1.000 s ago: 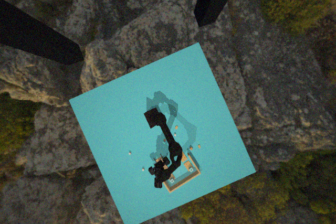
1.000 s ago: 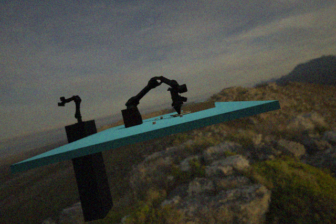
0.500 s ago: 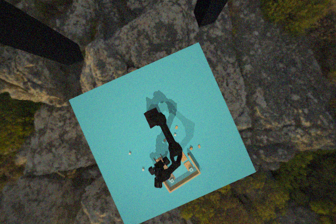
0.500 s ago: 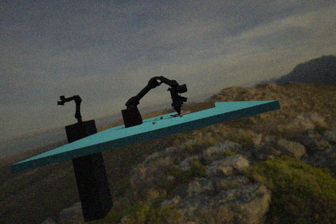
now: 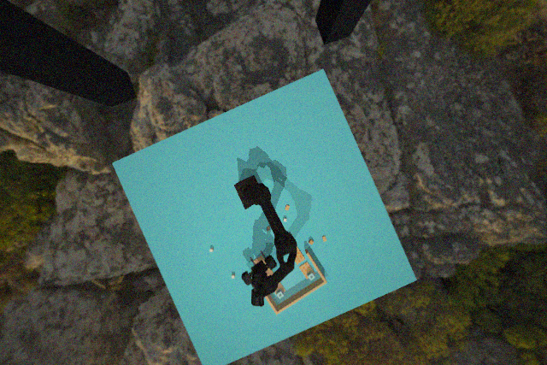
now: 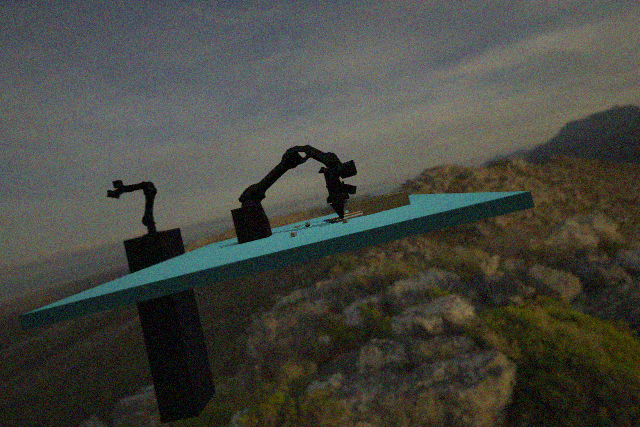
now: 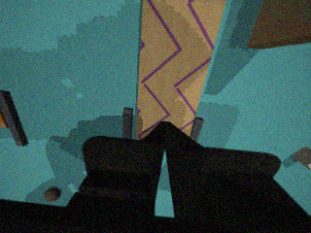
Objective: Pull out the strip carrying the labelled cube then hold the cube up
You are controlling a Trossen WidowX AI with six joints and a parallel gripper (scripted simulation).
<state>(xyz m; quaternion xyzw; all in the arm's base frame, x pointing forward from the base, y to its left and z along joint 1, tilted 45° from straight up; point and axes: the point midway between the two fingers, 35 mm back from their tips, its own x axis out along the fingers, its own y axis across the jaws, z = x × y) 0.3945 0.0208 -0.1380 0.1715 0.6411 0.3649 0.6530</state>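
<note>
Now: gripper tip 160 mm past the brown peg and 110 mm to the right of it.
</note>
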